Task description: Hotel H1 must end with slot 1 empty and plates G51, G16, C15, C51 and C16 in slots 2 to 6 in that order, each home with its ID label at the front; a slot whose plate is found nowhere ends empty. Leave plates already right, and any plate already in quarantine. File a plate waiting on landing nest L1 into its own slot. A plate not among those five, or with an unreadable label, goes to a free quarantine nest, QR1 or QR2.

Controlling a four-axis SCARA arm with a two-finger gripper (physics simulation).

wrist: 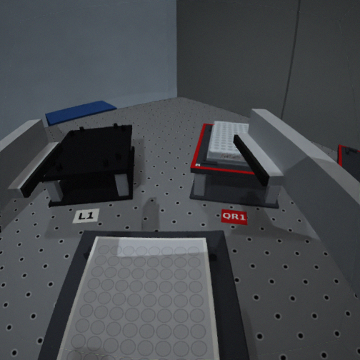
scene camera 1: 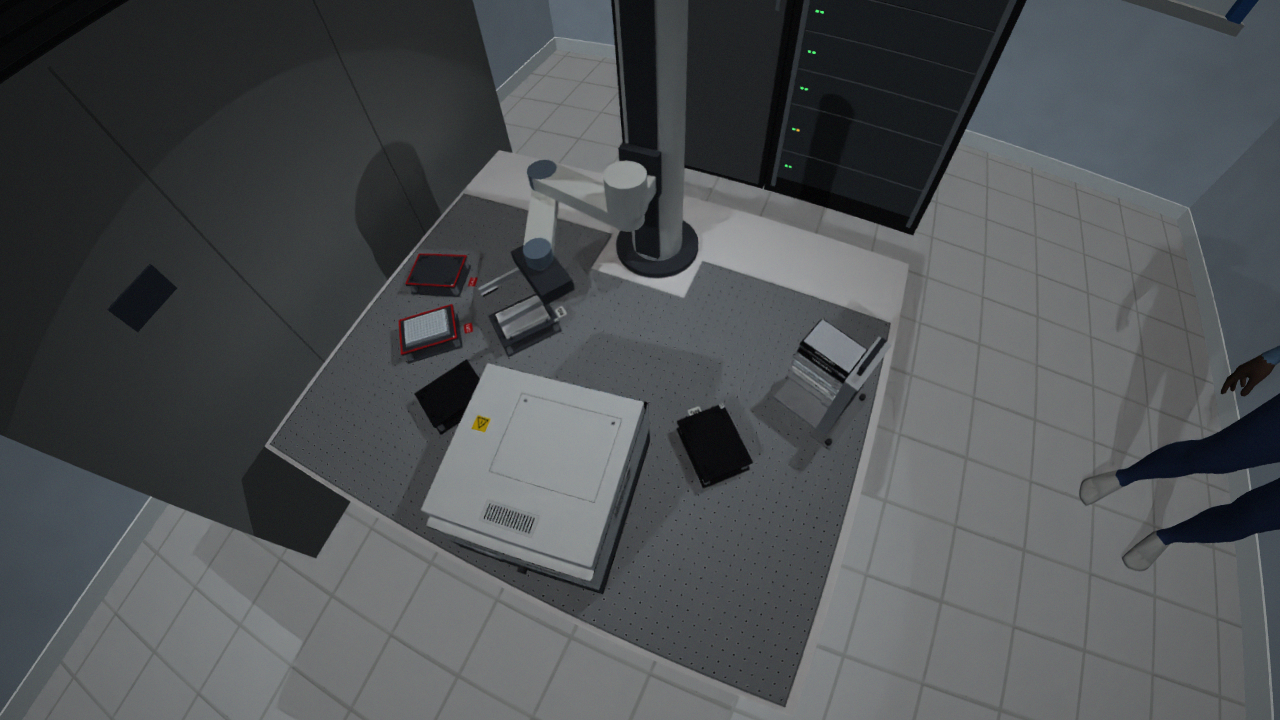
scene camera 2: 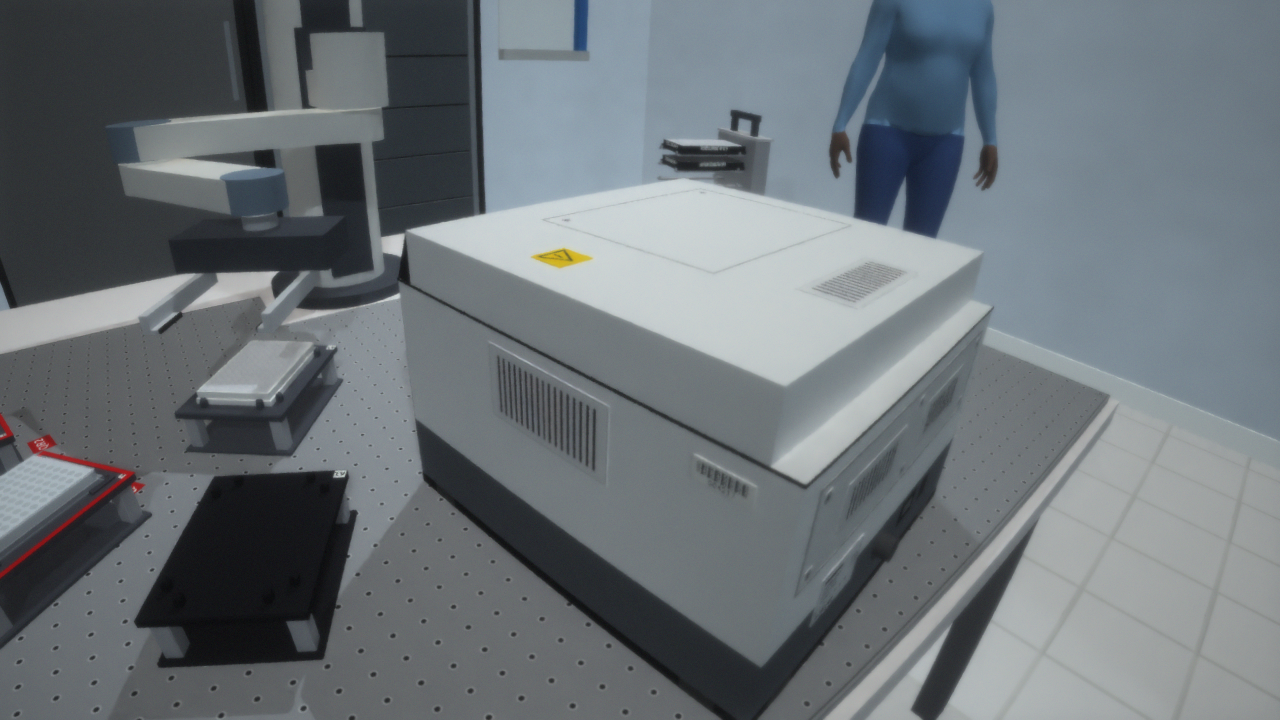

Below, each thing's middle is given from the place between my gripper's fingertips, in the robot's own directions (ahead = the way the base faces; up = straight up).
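Quarantine nest QR1 (wrist: 203, 148): my hand 100 mm above it, 80 mm short of it, 200 mm to the left of it. Counted from my hand: landing nest L1 (scene camera 2: 251, 538), 100 mm below, 220 mm ahead, 20 mm to the right; quarantine nest QR2 (scene camera 1: 435, 269), 100 mm below, 110 mm behind, 300 mm to the right; white machine (scene camera 2: 733, 571), 40 mm below, 330 mm ahead, 340 mm to the left. Farthest from my hand of the things named here, going by their middles: the white machine.
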